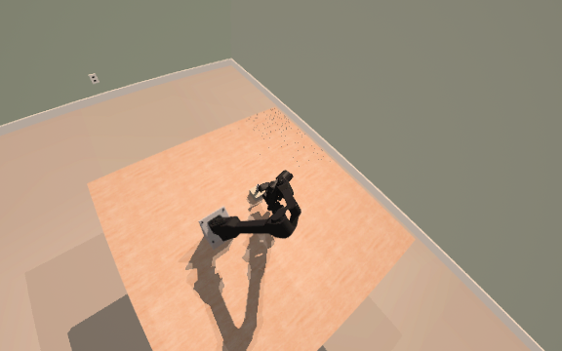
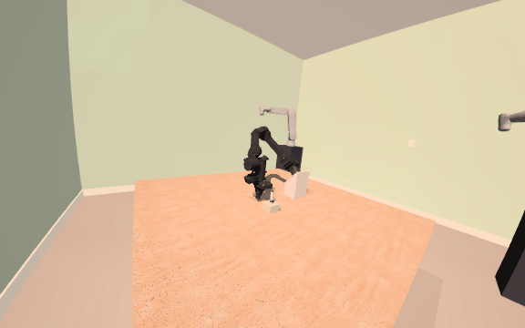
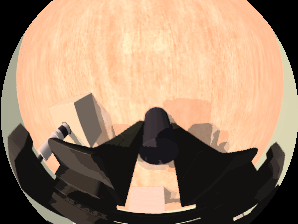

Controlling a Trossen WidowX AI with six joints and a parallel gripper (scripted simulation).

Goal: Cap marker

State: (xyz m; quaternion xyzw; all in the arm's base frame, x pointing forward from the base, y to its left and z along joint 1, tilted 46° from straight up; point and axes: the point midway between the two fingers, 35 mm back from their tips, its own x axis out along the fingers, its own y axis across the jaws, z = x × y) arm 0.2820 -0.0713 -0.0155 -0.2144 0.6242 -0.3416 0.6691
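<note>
My gripper tip is 1 cm short of the holder block, 11 cm to the right of it and 2 cm above it. From my gripper tip the other things lie so: dark marker cap: 1 cm above.
</note>
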